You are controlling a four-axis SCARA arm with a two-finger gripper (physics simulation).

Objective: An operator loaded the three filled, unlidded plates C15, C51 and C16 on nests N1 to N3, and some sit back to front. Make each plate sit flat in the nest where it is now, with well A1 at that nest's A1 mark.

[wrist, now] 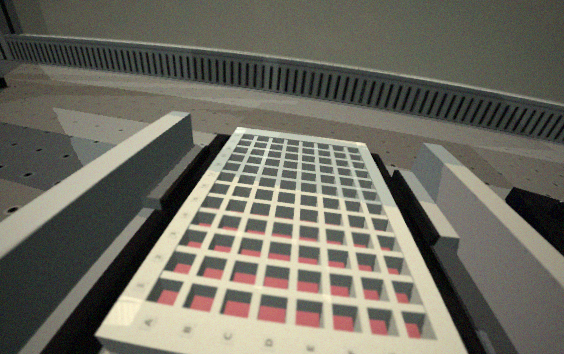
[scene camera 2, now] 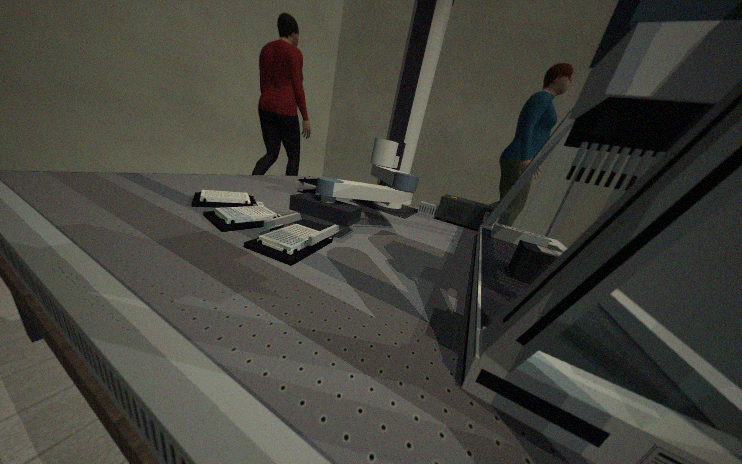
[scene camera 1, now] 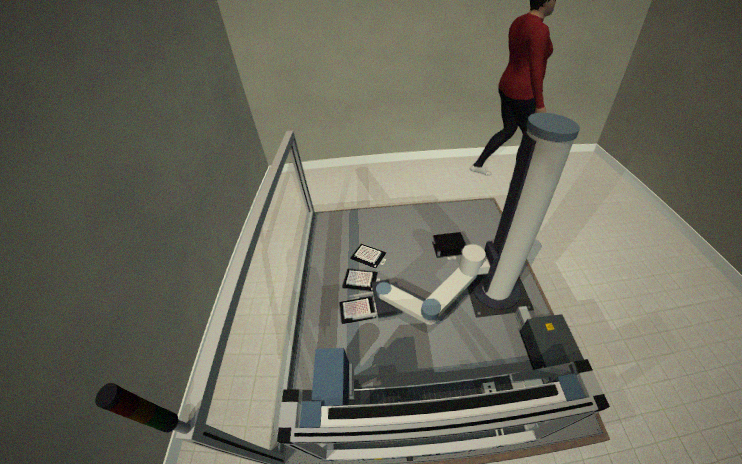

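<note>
Three white well plates sit on black nests. The near plate (scene camera 1: 356, 308) (scene camera 2: 290, 236) (wrist: 291, 300) appears to lie flat on its nest (scene camera 2: 268, 251) (wrist: 125, 265). Its wells show red at the wrist view's near end, and letters A to E run from the left there. My gripper (scene camera 1: 358, 309) (scene camera 2: 287, 233) (wrist: 303, 146) is open around this plate, one finger along each long side with a gap. The middle plate (scene camera 1: 359, 278) (scene camera 2: 240, 213) and far plate (scene camera 1: 368, 254) (scene camera 2: 224, 196) sit on their own nests. Plate codes and A1 marks are not readable.
A black holder (scene camera 1: 448, 244) lies near the arm's column (scene camera 1: 525, 218). A blue block (scene camera 1: 329, 374) and a rail assembly (scene camera 1: 443, 407) stand along the near side. A dark box (scene camera 1: 551, 341) stands at the right. A clear framed panel borders the left side. People stand beyond the table.
</note>
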